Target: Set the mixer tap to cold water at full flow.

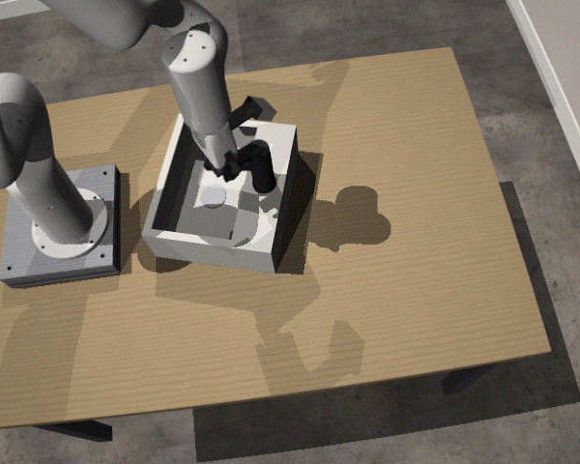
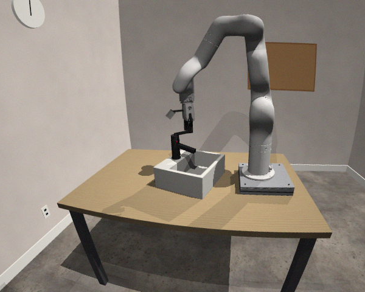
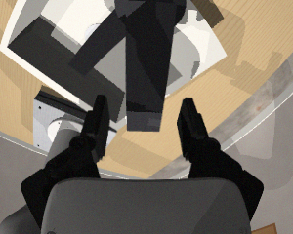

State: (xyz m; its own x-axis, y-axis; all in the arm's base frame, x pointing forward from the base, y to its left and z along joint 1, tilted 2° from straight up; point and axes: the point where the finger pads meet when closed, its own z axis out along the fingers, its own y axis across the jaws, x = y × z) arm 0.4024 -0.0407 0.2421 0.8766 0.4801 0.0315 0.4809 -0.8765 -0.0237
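My hand is 3 cm short of the lever, 1 cm to the right of it and 2 cm above it. The rest, counted from my hand: white sink basin: 4 cm behind, 7 cm to the left, 25 cm below.
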